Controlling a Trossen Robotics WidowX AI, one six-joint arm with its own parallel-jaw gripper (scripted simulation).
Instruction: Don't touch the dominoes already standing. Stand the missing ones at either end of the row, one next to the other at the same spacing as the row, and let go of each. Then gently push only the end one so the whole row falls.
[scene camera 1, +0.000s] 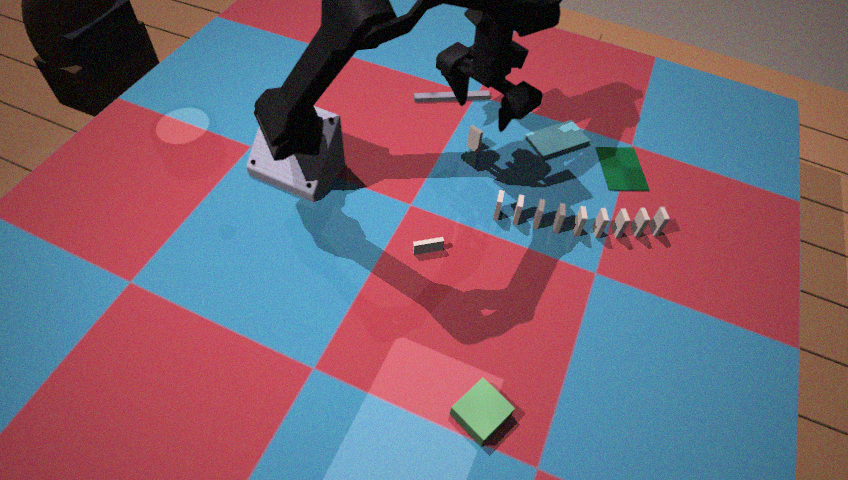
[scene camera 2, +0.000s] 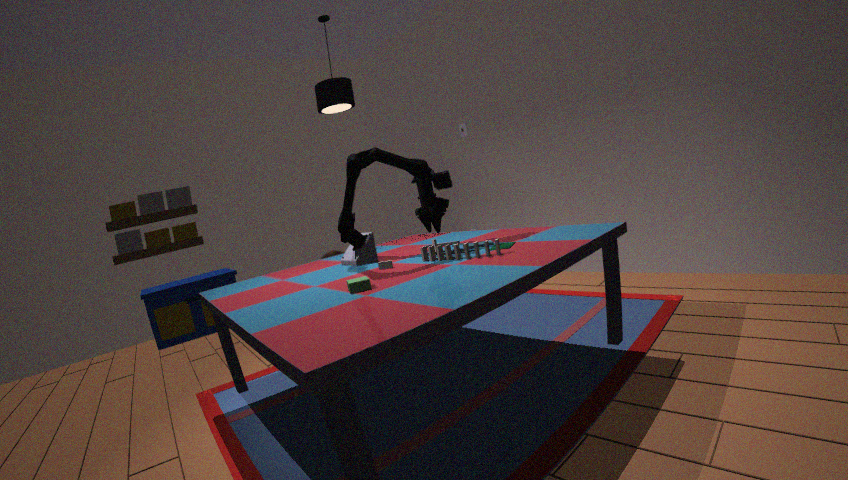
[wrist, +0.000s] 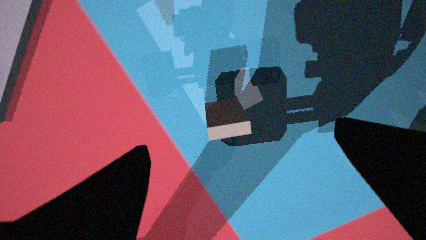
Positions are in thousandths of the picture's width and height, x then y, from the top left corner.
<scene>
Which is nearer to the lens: the dark green flat tile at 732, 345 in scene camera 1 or the green block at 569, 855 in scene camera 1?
The green block.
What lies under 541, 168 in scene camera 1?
My gripper.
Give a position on a light blue flat tile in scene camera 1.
661, 289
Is my gripper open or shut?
Open.
</scene>
